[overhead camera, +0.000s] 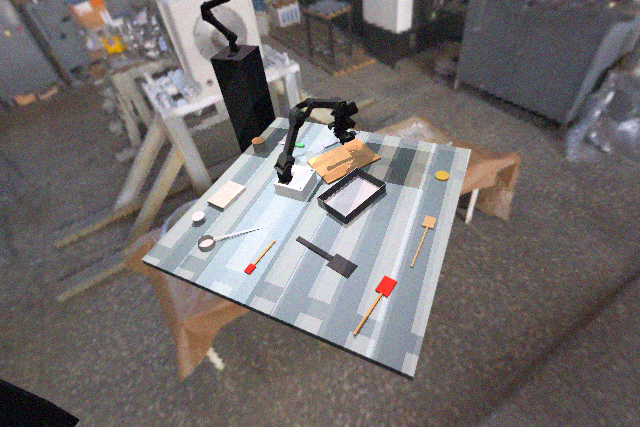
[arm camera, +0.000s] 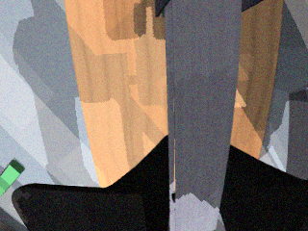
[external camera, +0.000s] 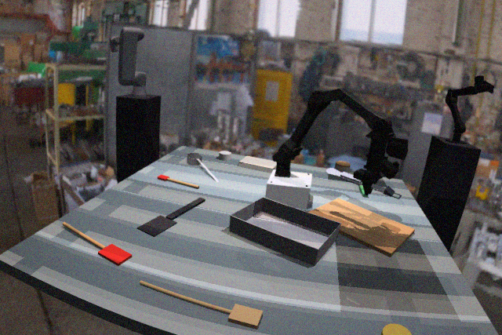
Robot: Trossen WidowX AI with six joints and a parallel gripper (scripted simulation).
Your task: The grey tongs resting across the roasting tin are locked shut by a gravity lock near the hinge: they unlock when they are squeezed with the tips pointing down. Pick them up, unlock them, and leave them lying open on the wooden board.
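Right now my gripper tip is 12 cm above the wooden board. Also, from my gripper tip: dark grey roasting tin: 28 cm to the right, 14 cm ahead, 10 cm below; dark grey spatula: 65 cm to the right, 15 cm ahead, 12 cm below; pale block: 52 cm behind, 45 cm to the right, 11 cm below.
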